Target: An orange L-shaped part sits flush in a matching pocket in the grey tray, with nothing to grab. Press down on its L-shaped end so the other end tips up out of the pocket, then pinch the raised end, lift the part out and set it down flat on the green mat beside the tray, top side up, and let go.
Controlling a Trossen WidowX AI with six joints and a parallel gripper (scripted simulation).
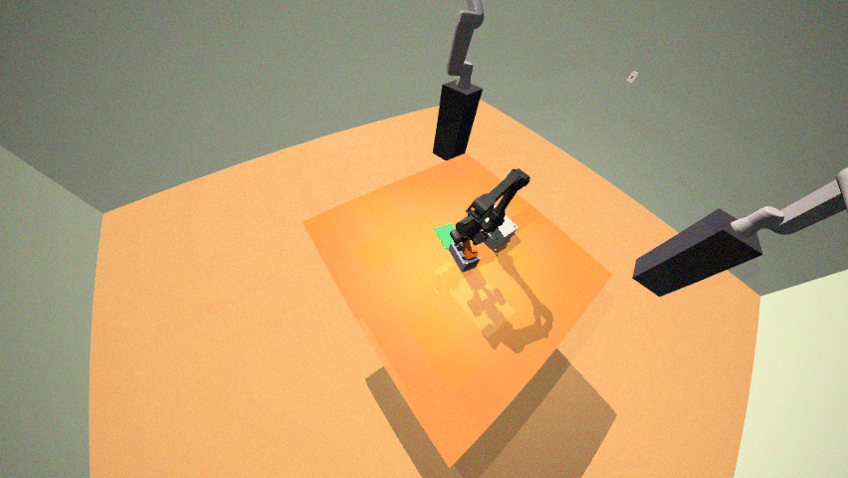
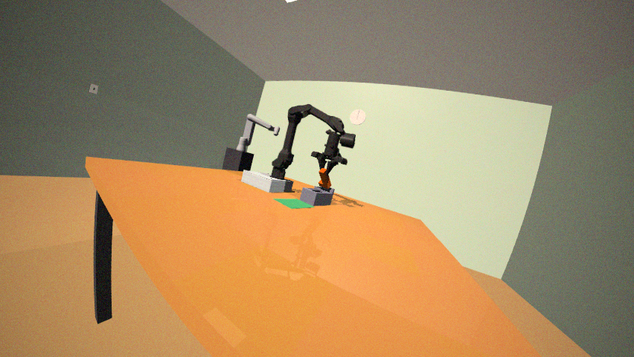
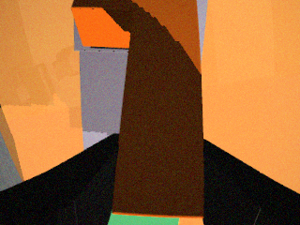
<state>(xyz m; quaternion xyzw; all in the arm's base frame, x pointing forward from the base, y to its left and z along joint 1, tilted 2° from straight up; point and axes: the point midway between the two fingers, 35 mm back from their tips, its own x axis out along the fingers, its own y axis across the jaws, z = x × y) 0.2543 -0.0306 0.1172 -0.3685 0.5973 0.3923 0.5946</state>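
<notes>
The green mat is 70 mm behind my gripper tip, 120 mm to the right of it and 160 mm below it. Also, from my gripper tip: orange L-shaped part (40 mm to the left, 30 mm below).
</notes>
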